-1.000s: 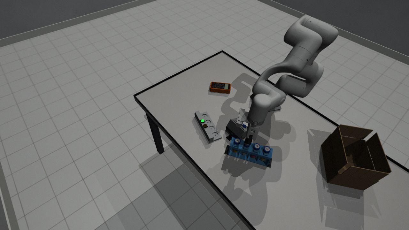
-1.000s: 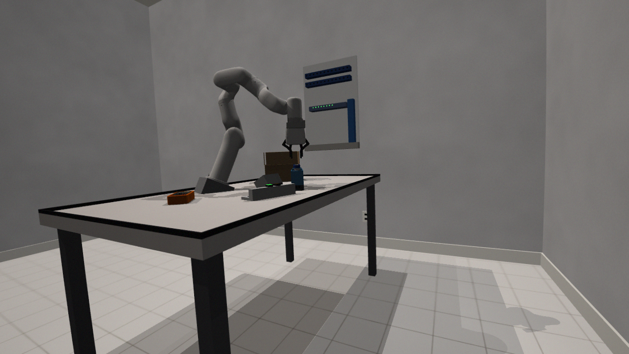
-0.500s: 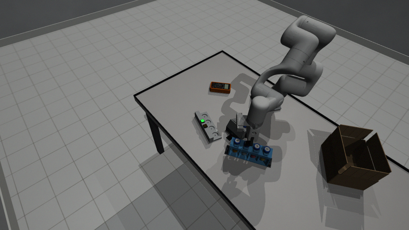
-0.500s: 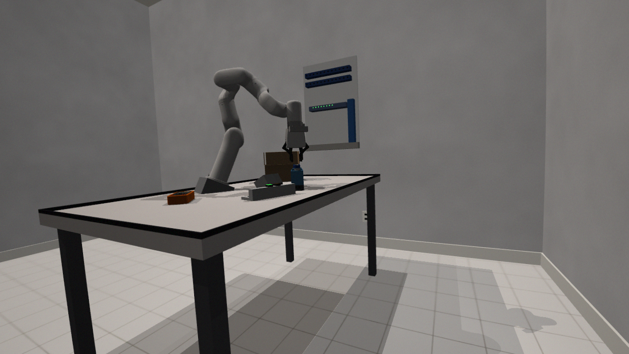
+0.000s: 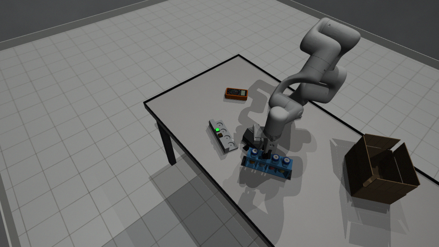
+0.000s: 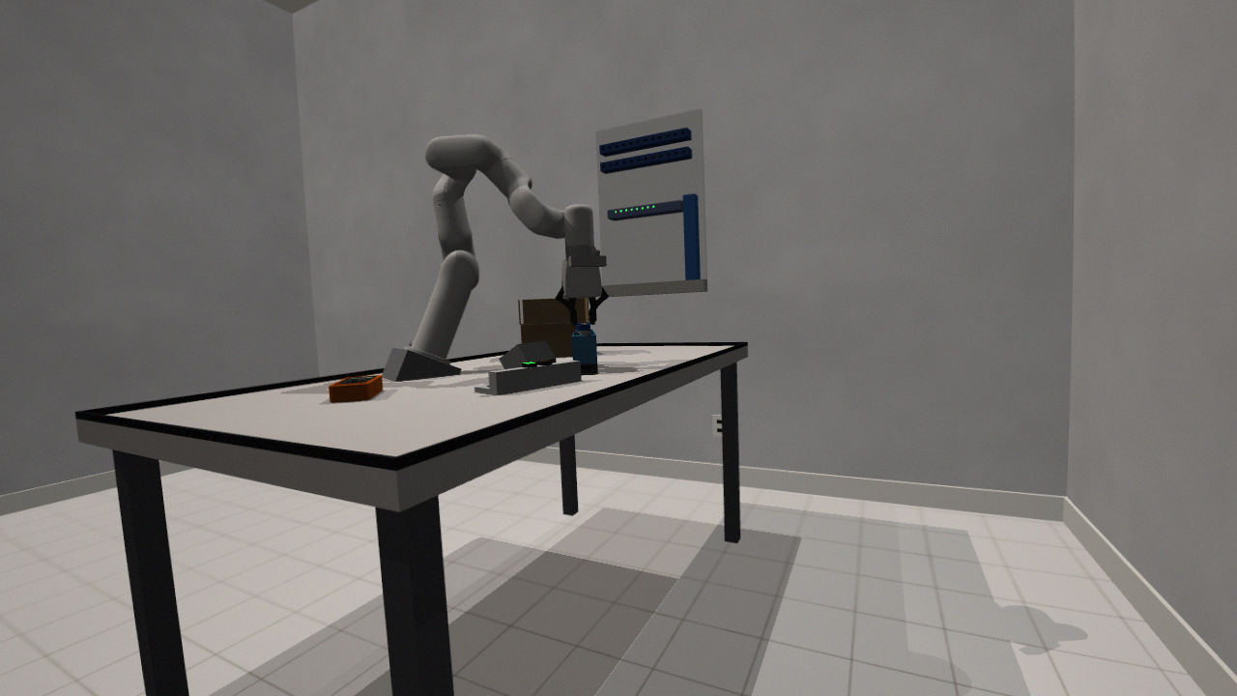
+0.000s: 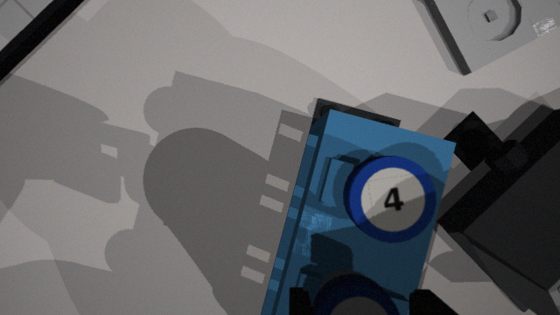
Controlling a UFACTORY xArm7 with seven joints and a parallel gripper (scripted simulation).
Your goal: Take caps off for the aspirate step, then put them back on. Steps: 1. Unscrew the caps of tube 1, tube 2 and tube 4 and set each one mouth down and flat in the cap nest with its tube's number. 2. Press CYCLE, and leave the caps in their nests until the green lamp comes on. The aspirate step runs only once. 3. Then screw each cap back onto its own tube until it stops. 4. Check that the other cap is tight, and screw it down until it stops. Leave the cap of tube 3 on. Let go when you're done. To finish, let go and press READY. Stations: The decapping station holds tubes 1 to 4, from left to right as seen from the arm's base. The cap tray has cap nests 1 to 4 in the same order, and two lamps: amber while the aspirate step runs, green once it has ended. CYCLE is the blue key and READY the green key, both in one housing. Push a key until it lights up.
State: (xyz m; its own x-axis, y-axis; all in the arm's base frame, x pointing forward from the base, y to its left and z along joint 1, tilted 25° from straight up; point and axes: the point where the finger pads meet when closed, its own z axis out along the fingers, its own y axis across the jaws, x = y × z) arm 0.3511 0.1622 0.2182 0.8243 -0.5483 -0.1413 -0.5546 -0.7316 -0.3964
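The cap 3 is 2 cm below my hand. The rest, counted from my hand: cap 2 (4 cm to the left, 4 cm behind, 2 cm below); then cap 1 (8 cm to the left, 7 cm behind, 2 cm below); then cap 4 (4 cm to the right, 3 cm ahead, 2 cm below).
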